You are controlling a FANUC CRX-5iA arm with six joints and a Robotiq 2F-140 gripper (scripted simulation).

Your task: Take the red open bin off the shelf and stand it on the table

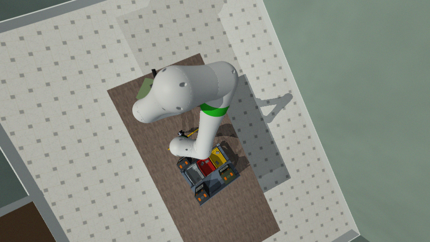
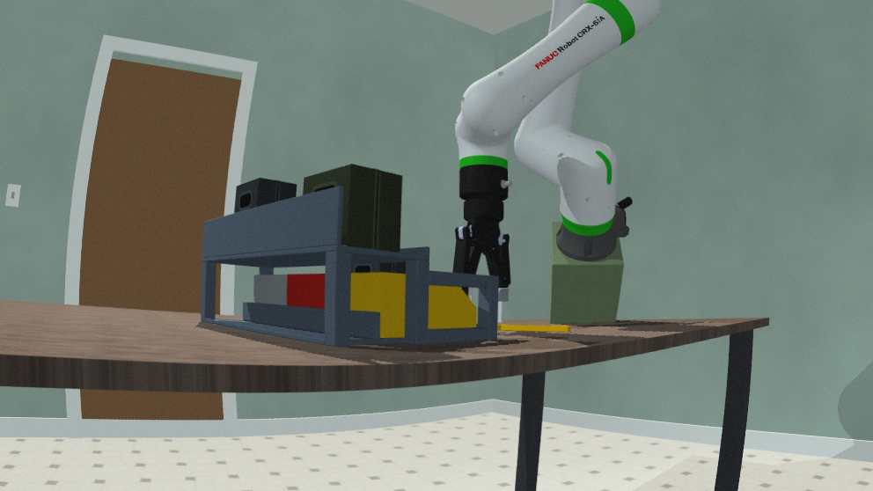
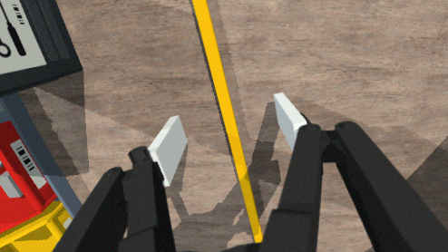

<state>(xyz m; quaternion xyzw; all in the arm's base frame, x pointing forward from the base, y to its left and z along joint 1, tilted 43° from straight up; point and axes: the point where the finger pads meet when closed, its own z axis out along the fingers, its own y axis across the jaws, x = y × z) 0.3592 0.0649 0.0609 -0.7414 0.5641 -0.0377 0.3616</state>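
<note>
Now: the thin yellow bar 30 mm below my hand. Also, from my hand: red open bin (280 mm ahead, 120 mm to the left); then grey bin (320 mm ahead, 20 mm to the left); then yellow bin (240 mm ahead, 230 mm to the left).
</note>
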